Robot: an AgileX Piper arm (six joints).
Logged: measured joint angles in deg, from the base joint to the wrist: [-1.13 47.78 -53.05 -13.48 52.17 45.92]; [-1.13 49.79 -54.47 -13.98 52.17 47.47]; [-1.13 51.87 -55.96 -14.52 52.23 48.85]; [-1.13 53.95 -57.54 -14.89 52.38 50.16]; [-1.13 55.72 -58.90 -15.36 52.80 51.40]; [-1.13 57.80 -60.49 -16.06 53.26 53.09]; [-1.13 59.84 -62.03 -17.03 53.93 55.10]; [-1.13 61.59 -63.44 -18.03 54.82 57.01]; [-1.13 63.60 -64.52 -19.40 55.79 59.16]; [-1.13 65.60 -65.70 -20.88 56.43 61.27]
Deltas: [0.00 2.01 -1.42 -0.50 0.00 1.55]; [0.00 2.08 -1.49 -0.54 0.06 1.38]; [0.00 2.08 -1.58 -0.37 0.15 1.31]; [0.00 1.77 -1.36 -0.47 0.42 1.24]; [0.00 2.08 -1.59 -0.70 0.46 1.69]; [0.00 2.04 -1.54 -0.97 0.67 2.01]; [0.00 1.75 -1.41 -1.00 0.89 1.91]; [0.00 2.01 -1.08 -1.37 0.97 2.15]; [0.00 2.00 -1.18 -1.48 0.64 2.11]
